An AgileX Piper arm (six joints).
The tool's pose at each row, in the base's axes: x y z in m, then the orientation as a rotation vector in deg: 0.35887, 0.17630, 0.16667, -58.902, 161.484, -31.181; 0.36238, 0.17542, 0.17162, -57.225, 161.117, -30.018; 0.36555, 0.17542, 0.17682, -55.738, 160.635, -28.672; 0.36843, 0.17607, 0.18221, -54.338, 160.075, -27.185; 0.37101, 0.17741, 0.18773, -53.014, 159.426, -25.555; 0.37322, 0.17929, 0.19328, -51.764, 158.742, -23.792; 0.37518, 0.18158, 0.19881, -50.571, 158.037, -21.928; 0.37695, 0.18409, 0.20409, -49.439, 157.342, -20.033; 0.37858, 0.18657, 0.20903, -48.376, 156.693, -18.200
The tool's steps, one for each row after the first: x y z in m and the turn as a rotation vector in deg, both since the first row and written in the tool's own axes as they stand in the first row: -0.00197, -0.00453, -0.00363, -0.253, -1.061, 1.166; -0.00422, -0.00833, -0.00783, -0.599, -2.242, 2.217; -0.00666, -0.01155, -0.01245, -1.018, -3.515, 3.221; -0.00931, -0.01415, -0.01747, -1.508, -4.891, 4.186; -0.01202, -0.01616, -0.02275, -2.089, -6.320, 5.112; -0.01480, -0.01771, -0.02818, -2.748, -7.780, 6.009; -0.01758, -0.01891, -0.03349, -3.458, -9.216, 6.871; -0.02024, -0.01992, -0.03850, -4.178, -10.565, 7.687
